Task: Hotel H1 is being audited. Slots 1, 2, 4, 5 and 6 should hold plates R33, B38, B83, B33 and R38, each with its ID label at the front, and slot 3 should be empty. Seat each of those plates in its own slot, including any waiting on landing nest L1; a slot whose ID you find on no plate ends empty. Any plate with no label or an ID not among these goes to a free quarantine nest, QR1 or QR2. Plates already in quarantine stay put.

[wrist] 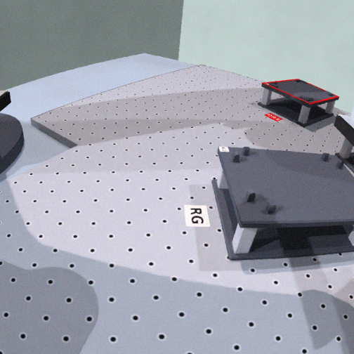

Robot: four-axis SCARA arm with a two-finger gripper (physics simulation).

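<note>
My gripper (176,79) is open, with one dark fingertip at the left edge and the other at the right edge, and no plate between them. A red-edged quarantine nest (300,91) stands at the upper right on grey posts. Its dark top shows small pegs and no plate. The red label (273,117) in front of it is too small to read surely. Part of another stand (345,149) shows at the right edge, mostly hidden by the finger. Hotel H1, landing nest L1 and the plates do not show in this view.
A dark nest (295,187) with upright pegs and no plate on it stands at the right, beside a white RG label (196,215). The perforated table (125,185) reaches to a far left edge. A dark rounded object (9,142) shows at the left edge.
</note>
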